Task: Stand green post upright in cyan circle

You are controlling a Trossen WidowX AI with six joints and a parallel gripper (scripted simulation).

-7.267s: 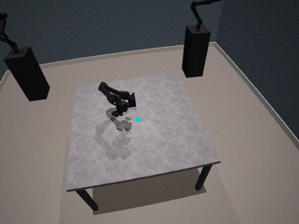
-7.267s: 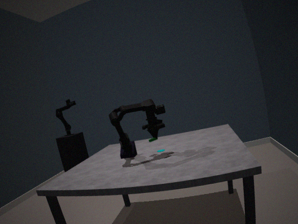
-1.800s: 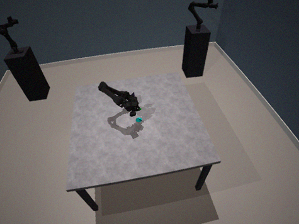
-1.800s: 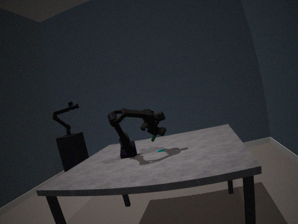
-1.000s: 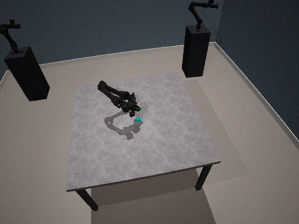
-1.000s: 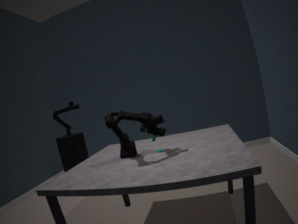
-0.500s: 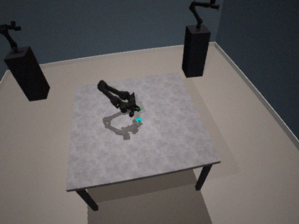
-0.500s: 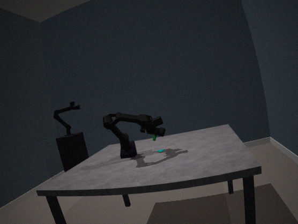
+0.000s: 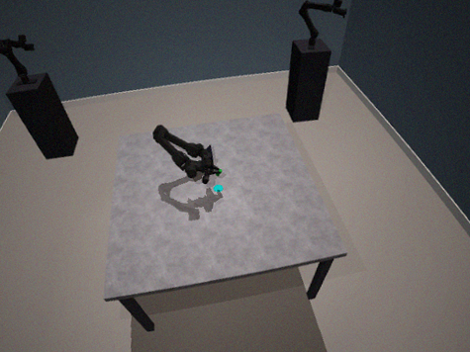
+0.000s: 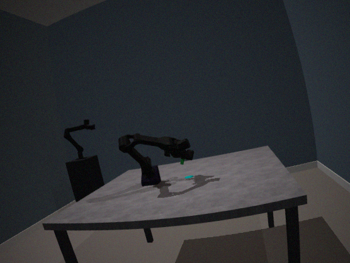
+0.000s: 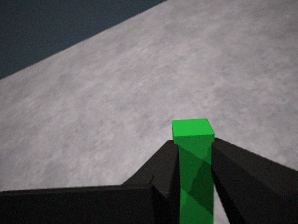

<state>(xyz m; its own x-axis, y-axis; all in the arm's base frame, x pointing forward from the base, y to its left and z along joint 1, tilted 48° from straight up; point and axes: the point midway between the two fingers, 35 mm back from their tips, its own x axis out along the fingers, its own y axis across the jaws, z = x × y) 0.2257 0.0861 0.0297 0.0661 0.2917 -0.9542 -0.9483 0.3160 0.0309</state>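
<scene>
Right now the cyan circle is 10 mm ahead of my gripper tip, 20 mm to the right of it and 140 mm below it. From my gripper tip the other things lie so: green post (10 mm behind, 10 mm to the right, 20 mm below).
</scene>
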